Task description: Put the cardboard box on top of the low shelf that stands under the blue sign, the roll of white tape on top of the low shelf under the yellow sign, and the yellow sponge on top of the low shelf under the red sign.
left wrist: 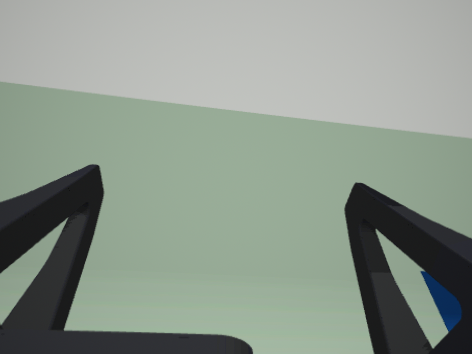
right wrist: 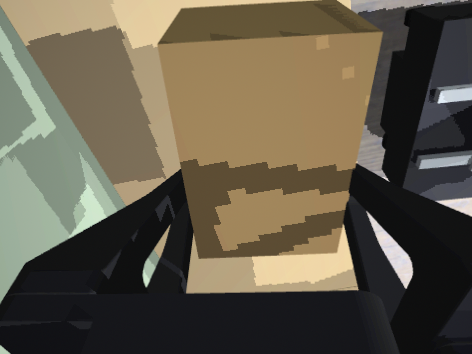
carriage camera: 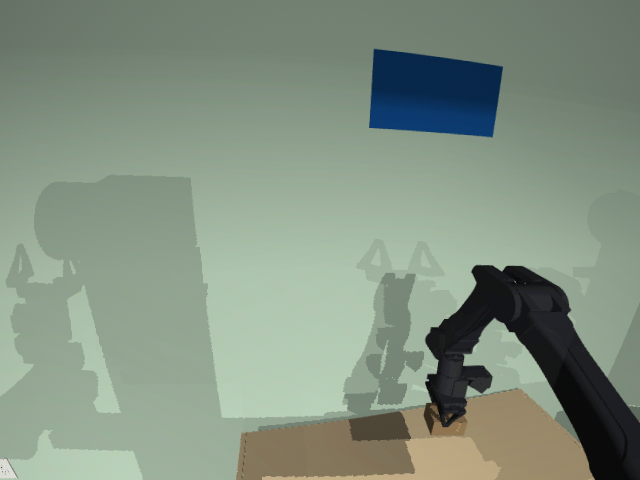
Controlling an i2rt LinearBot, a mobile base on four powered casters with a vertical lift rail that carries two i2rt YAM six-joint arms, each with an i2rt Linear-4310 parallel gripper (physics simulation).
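Frame: origin at the left arm's base, x ahead, y left, z up, level; centimetres.
Where they show: left gripper, between the fingertips: (left wrist: 229, 187); right gripper, between the fingertips: (right wrist: 265, 174) (carriage camera: 440, 416).
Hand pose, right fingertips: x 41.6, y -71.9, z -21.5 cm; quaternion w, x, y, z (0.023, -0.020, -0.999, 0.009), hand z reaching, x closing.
Each offset is from my right fingertips to the top centre of the thing. "spot": to the spot under its first point. Level surfaces: height alone.
The brown cardboard box @(dx -0.1, dy -1.3, dz +1.7 cm) (carriage camera: 438, 429) (right wrist: 270, 105) is between the fingers of my right gripper (carriage camera: 448, 419) (right wrist: 265, 174), which is shut on it. The box is upright at the back right part of the low wooden shelf's top @(dz -28.2 cm) (carriage camera: 310, 444) (right wrist: 85, 105), under the blue sign @(dx +28.7, dy +0.1, dz +96.0 cm) (carriage camera: 434, 95) (left wrist: 442, 302). Its underside is hidden, so I cannot tell whether it touches the shelf top. My left gripper (left wrist: 229, 187) is open and empty, raised in front of the wall. The tape roll, sponge, yellow sign and red sign do not show.
The pale green wall (carriage camera: 279, 206) (left wrist: 225, 225) (right wrist: 30, 200) stands right behind the shelf. A black body with light bars (right wrist: 425, 75) stands at the right in the right wrist view. A small white speckled corner @(spot: dx +11.2, dy +155.2, dz -49.0 cm) (carriage camera: 6, 468) shows at the bottom left of the carriage view.
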